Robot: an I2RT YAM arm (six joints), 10 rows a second.
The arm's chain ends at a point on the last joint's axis. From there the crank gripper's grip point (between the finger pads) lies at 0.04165 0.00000 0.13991 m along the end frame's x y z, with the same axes.
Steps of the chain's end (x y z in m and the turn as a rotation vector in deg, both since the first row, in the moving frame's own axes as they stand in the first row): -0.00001 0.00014 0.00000 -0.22 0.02 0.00; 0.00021 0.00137 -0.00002 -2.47 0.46 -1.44; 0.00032 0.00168 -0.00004 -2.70 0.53 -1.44; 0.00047 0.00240 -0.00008 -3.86 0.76 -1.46; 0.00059 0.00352 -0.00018 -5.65 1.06 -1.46; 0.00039 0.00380 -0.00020 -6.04 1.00 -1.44; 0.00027 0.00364 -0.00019 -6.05 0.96 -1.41; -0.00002 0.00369 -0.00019 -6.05 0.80 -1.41; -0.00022 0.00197 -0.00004 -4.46 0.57 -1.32; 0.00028 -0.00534 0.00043 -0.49 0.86 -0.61
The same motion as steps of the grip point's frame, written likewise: 0.00004 0.00068 -0.00002 -0.22 0.02 0.00; 0.00139 0.00633 -0.00047 -2.47 0.46 -1.44; 0.00168 0.00720 -0.00056 -2.70 0.53 -1.44; 0.00243 0.01071 -0.00093 -3.86 0.76 -1.46; 0.00333 0.01616 -0.00160 -5.65 1.06 -1.46; 0.00299 0.01741 -0.00167 -6.04 1.00 -1.44; 0.00277 0.01730 -0.00163 -6.05 0.96 -1.41; 0.00209 0.01736 -0.00151 -6.05 0.80 -1.41; 0.00128 0.01186 -0.00085 -4.46 0.57 -1.32; 0.00238 -0.00460 -0.00021 -0.49 0.86 -0.61
